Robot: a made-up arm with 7 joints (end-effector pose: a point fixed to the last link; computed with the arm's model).
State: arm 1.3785 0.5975 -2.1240 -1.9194 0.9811 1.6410 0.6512
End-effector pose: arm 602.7 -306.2 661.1 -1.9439 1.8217 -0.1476
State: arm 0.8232 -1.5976 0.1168 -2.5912 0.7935 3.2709 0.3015
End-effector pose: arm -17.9 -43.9 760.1 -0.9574 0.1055 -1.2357
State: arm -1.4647 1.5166 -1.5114 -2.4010 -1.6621 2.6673 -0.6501
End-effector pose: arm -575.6 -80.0 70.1 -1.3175 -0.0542 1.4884
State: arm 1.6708 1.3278 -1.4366 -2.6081 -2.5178 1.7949 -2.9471
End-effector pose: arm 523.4 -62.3 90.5 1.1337 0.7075 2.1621
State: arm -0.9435 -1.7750 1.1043 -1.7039 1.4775 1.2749 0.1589
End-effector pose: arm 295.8 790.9 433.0 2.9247 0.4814 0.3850
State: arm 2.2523 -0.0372 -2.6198 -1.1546 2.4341 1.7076 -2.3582
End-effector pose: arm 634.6 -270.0 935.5 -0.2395 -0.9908 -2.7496
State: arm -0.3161 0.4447 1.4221 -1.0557 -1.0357 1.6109 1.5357
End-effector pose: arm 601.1 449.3 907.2 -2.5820 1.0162 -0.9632
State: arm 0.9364 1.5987 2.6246 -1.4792 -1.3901 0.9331 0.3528
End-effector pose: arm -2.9 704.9 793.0 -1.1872 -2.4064 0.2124
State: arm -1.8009 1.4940 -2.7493 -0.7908 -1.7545 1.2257 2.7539
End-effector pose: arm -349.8 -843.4 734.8 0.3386 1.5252 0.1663
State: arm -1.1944 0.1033 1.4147 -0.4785 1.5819 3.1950 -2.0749
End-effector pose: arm 299.9 -146.1 1109.3 0.7452 0.0434 2.7911
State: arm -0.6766 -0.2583 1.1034 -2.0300 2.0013 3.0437 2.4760
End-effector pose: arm 572.7 208.1 494.1 0.6861 1.9072 1.0371
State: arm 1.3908 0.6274 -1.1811 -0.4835 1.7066 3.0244 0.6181
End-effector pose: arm 386.2 485.4 963.1 -0.9616 0.2818 -0.6529
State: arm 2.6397 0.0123 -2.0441 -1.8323 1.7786 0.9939 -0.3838
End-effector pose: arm 591.0 479.2 553.1 -0.9997 -0.8388 0.7365
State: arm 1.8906 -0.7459 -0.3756 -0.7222 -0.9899 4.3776 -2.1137
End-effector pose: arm 180.6 -303.3 990.3 -0.1093 -1.1206 1.4132
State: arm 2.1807 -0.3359 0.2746 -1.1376 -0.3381 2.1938 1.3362
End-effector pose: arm -311.5 120.2 1172.2 -1.4290 -0.9252 0.0099
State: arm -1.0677 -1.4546 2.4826 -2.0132 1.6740 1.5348 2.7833
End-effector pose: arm 269.1 460.9 -364.2 0.4663 -2.1670 0.0717
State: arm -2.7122 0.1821 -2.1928 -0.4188 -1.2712 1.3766 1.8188
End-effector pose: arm -101.7 178.3 1258.3 -1.3895 1.2387 -1.1958
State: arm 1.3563 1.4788 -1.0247 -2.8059 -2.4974 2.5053 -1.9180
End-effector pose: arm 225.0 -218.9 -37.3 1.8392 -0.7601 1.5759
